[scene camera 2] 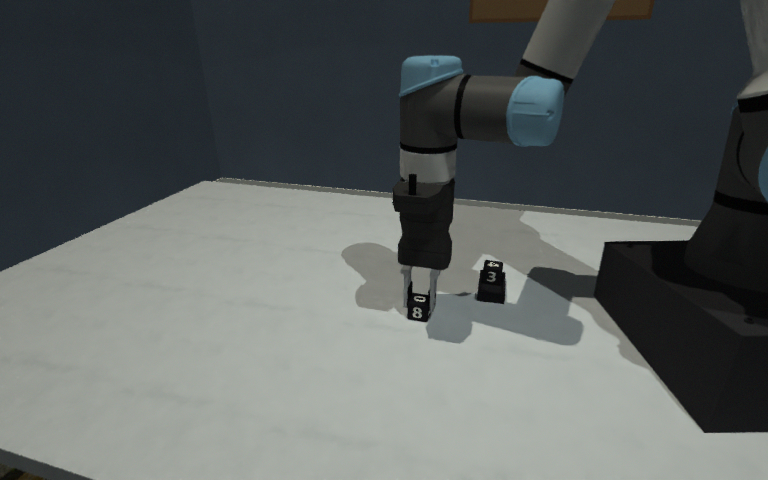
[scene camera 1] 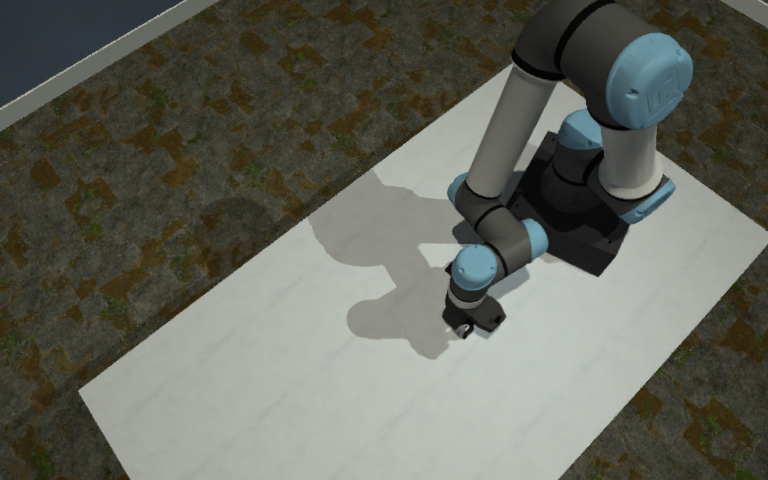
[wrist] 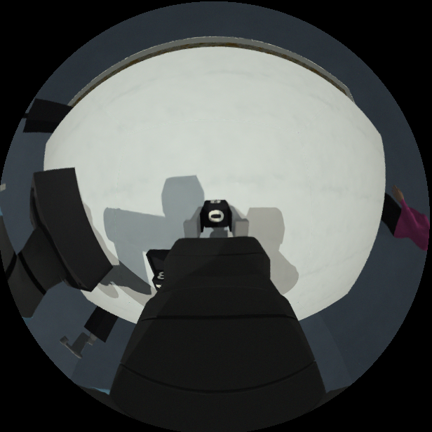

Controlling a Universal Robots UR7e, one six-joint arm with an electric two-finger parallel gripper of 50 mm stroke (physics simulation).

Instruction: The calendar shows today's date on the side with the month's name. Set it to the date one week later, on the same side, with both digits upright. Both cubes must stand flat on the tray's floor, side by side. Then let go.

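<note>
A black cube (scene camera 2: 418, 311) (wrist: 216, 215) with white digits is between the fingers of my gripper (scene camera 1: 464, 330) (scene camera 2: 420, 301) (wrist: 215, 213). The gripper is shut on it. Its top face shows 0, and scene camera 2 shows an 8 on its front side. It is at table level, apart from the tray. The other black cube (scene camera 2: 491, 276) (wrist: 161, 275) is at the small black tray (scene camera 2: 491, 292) (wrist: 158, 257), with a 3 on one side and a 4 on top in scene camera 2. My gripper's body partly covers them in the wrist view; they are hidden in scene camera 1.
The robot's dark base (scene camera 1: 583, 254) (scene camera 2: 662, 339) stands on the white table (scene camera 1: 271, 367) (scene camera 2: 226, 367) (wrist: 215, 125), beyond the tray from the held cube. The arm's shadows fall around both cubes. A person (wrist: 414, 227) in a magenta top is partly visible beyond the table edge.
</note>
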